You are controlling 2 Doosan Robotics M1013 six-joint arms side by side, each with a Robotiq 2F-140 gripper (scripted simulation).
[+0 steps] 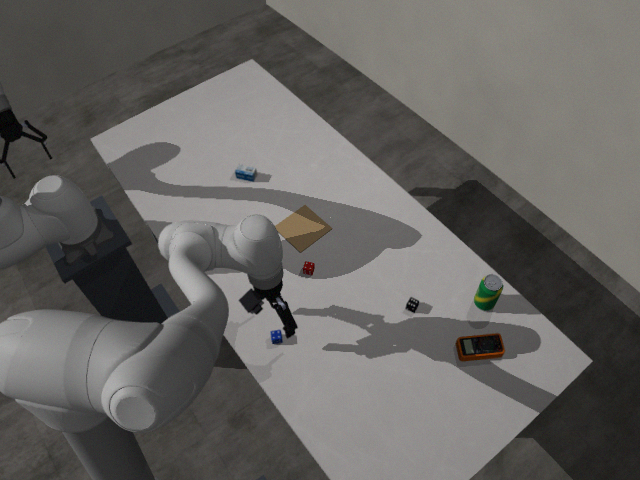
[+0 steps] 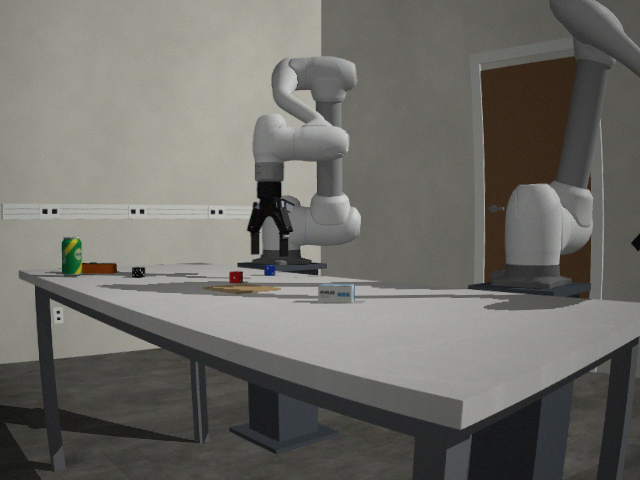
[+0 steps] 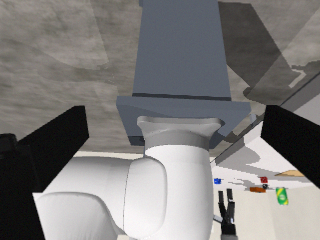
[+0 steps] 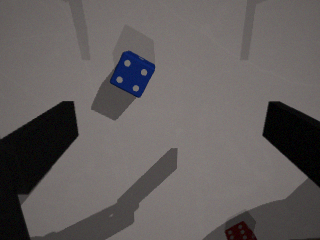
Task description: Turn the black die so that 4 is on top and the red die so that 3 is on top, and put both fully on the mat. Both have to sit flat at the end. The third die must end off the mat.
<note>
In view: the left gripper (image 3: 174,121), the right gripper (image 2: 269,255) and a tan mat (image 1: 302,228).
The right gripper is seen too in image 1 (image 1: 275,316) and in image 4 (image 4: 171,118).
</note>
